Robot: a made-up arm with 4 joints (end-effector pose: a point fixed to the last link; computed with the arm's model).
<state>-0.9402 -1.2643 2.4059 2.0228</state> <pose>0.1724 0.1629 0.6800 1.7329 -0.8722 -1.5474</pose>
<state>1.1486 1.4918 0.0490 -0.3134</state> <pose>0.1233 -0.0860 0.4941 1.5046 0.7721 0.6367</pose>
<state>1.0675 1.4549 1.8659 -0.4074</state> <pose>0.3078 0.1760 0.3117 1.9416 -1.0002 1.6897</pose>
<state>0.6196 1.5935 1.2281 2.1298</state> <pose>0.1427 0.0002 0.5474 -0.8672 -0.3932 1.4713</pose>
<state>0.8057 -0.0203 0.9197 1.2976</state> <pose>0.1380 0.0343 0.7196 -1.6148 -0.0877 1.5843</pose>
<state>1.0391 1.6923 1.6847 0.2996</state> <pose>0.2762 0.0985 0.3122 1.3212 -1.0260 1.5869</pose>
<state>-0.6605 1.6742 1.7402 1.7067</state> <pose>0.0232 0.0426 0.4575 -0.9445 -0.3906 0.0332</pose>
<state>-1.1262 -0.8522 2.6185 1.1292</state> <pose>0.2266 0.0835 0.7697 -1.6083 0.9494 1.9931</pose>
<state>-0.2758 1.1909 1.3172 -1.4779</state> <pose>0.1377 0.1077 0.3272 1.9398 -1.6055 0.2355</pose>
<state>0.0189 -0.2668 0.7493 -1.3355</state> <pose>0.0346 -0.0457 0.5149 0.6776 -0.8201 0.4644</pose>
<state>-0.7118 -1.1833 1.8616 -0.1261</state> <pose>0.2451 0.0576 0.8153 -0.7681 0.9039 1.2292</pose>
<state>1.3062 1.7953 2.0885 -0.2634</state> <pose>0.2548 0.2611 0.3036 2.2132 -1.1634 1.5310</pose>
